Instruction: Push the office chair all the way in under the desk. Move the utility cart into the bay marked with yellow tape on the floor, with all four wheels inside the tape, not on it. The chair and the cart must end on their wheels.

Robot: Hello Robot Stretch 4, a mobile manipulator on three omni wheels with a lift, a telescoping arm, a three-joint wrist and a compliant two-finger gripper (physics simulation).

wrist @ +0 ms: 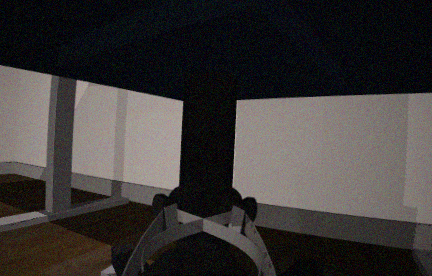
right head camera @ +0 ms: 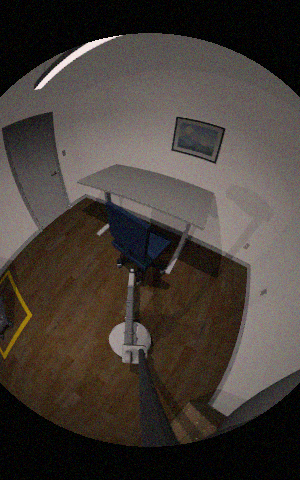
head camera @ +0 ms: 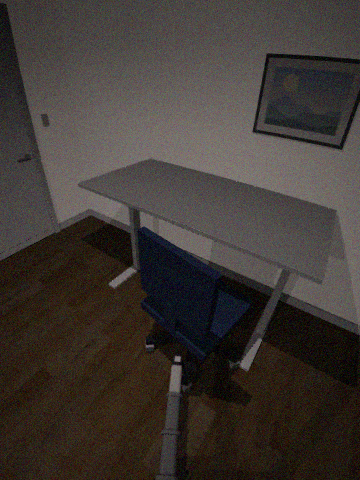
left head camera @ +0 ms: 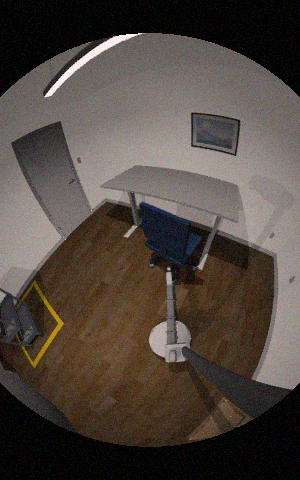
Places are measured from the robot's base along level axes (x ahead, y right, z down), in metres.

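Where they show: gripper, between the fingertips: [wrist: 205, 202].
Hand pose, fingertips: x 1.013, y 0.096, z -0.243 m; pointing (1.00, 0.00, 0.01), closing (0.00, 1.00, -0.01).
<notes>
Each offset is from my fingertips to the top centre of the thing. "spot": to the spot under its first point. Level surfaces: height alone.
The blue office chair [head camera: 180, 283] [left head camera: 166, 232] [right head camera: 130, 232] stands upright on its wheels at the front edge of the grey desk {dz -0.679 m} [head camera: 240, 210] [left head camera: 186, 186] [right head camera: 153, 189]. It is turned at an angle, close to the desk's right leg {spot: dx +0.103, dy +0.507, dz +0.039 m} [head camera: 267, 317]. My arm [head camera: 175, 381] reaches low under the seat. In the wrist view my gripper [wrist: 205, 202] is shut on the chair's black centre post {spot: dx -0.028, dy -0.002, dz -0.058 m} [wrist: 207, 141]. The grey utility cart [left head camera: 16, 323] stands far left at the yellow tape bay {spot: dx -0.981, dy -1.671, dz +0.266 m} [left head camera: 53, 318] [right head camera: 23, 303], cut off by the image edge.
A dark door [head camera: 17, 150] [left head camera: 50, 175] is in the left wall. A framed picture [head camera: 306, 99] hangs above the desk. A cardboard box [right head camera: 193, 421] lies behind my round base [left head camera: 169, 337]. The desk's left leg {spot: dx +0.743, dy -0.540, dz -0.024 m} [wrist: 60, 141] shows in the wrist view.
</notes>
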